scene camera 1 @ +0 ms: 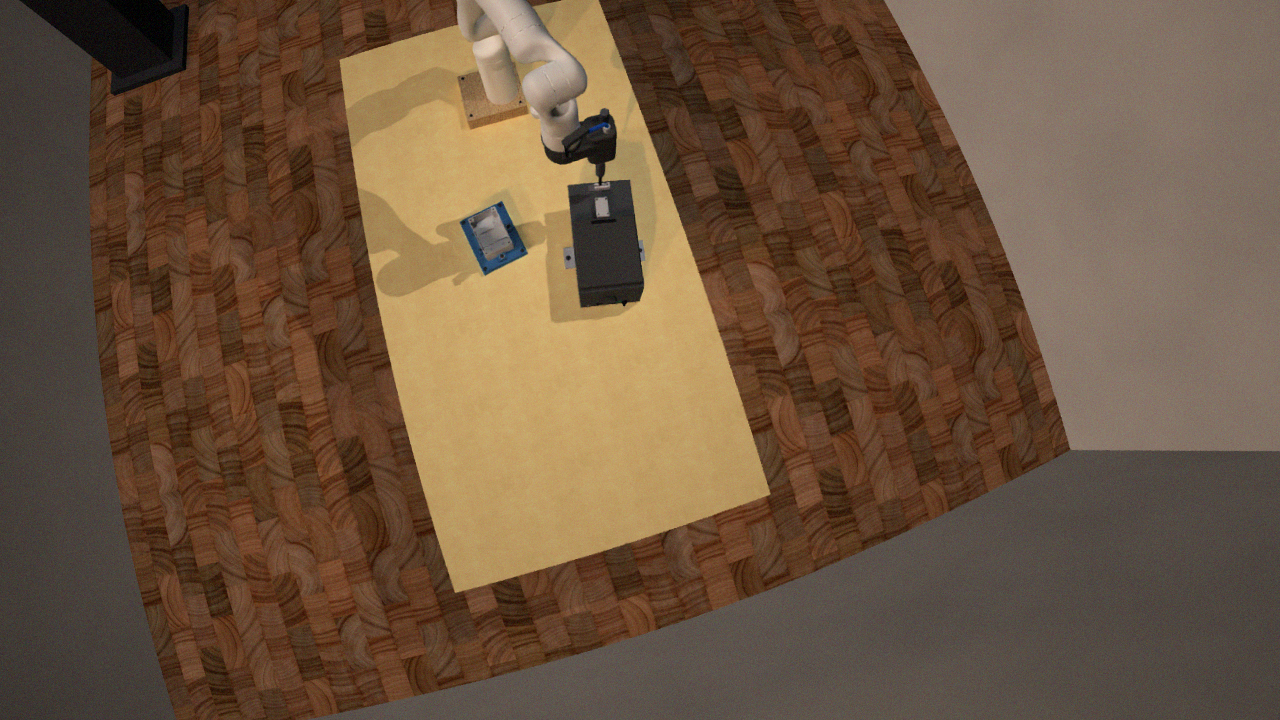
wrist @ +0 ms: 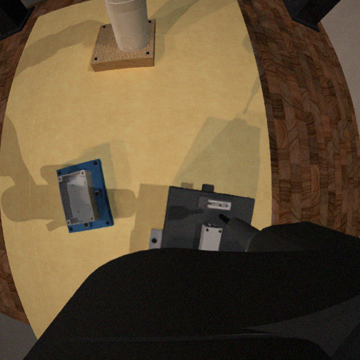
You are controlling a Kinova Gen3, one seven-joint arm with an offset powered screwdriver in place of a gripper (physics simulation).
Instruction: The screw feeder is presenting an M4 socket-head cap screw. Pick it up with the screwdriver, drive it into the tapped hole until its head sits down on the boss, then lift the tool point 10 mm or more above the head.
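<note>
There's a screw feeder (scene camera 1: 582, 204) here, and the wrist view (wrist: 184, 219) shows that feeder too. It's the same with a blue plate (scene camera 1: 494, 264), which I can also see in the wrist view (wrist: 97, 175).
</note>
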